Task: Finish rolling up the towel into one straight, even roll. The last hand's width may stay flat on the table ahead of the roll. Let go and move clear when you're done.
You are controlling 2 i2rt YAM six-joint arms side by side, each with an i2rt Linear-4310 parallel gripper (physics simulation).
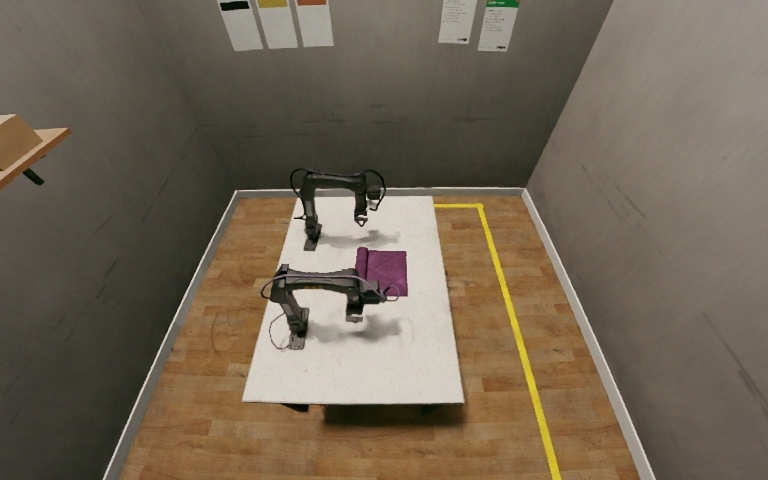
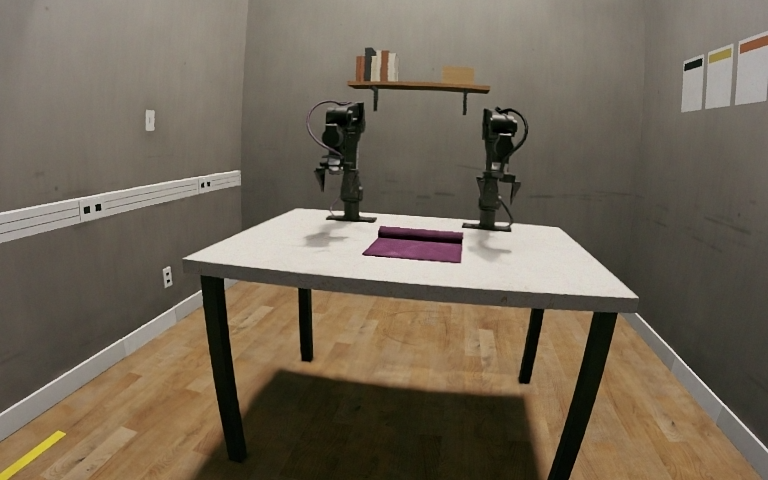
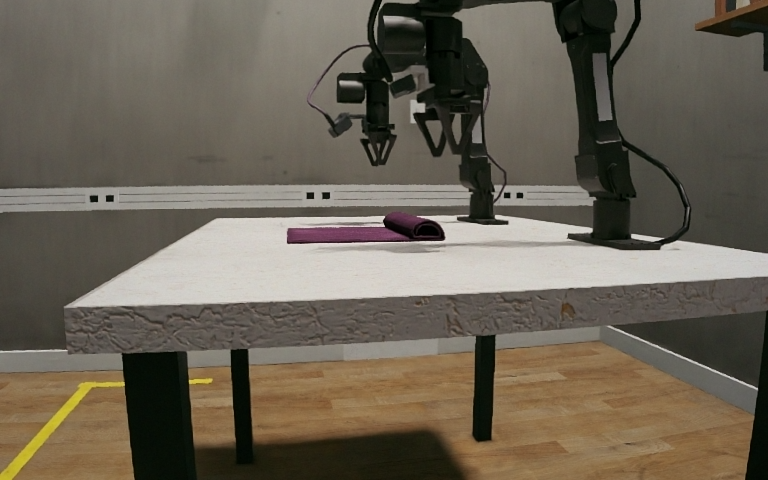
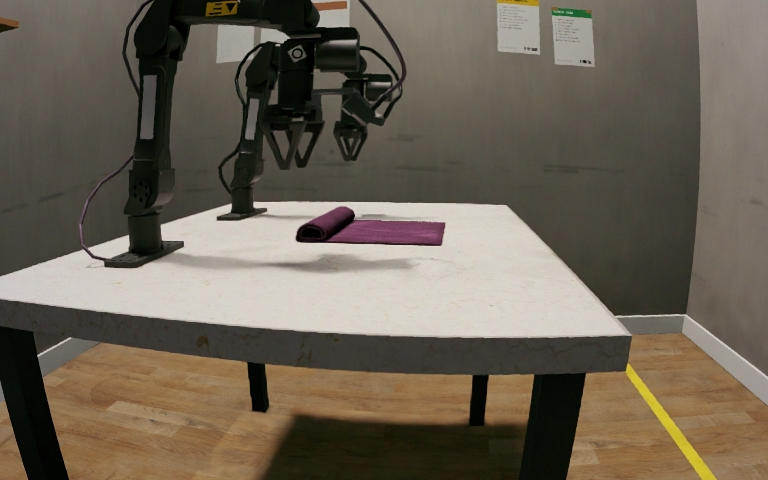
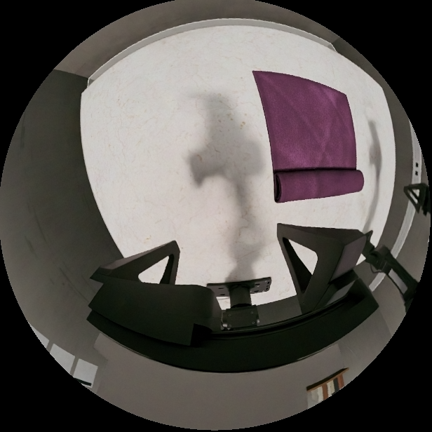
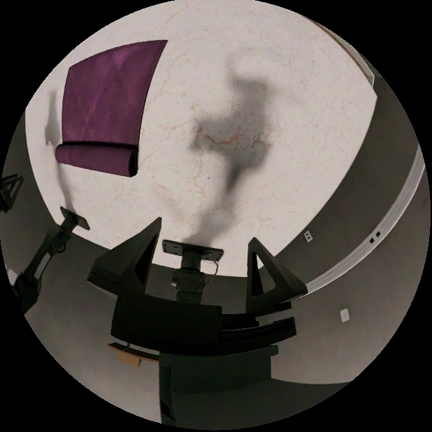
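Observation:
The purple towel [image 1: 387,271] [image 2: 419,249] [image 3: 339,234] [image 4: 396,232] [image 5: 310,125] [image 6: 107,95] lies on the table, its far part flat and smooth. Its near edge, toward the arm bases, is a straight roll [image 1: 361,259] [image 2: 420,234] [image 3: 406,222] [image 4: 331,221] [image 5: 320,185] [image 6: 97,158]. The roll's ends look D-shaped, with a hollow inside. The flat part is several times as deep as the roll. My left gripper [image 1: 361,223] [image 3: 446,152] [image 4: 350,159] [image 5: 225,238] and right gripper [image 1: 354,319] [image 3: 376,164] [image 4: 292,166] [image 6: 207,228] are open, empty, pointing down high above the table, beyond either side of the towel.
The white table [image 1: 351,379] [image 2: 543,277] [image 3: 226,277] [image 4: 453,305] carries both arm bases [image 2: 351,218] [image 2: 487,227] along the edge nearest the roll. A wall shelf [image 2: 419,86] with books and a box is behind the arms.

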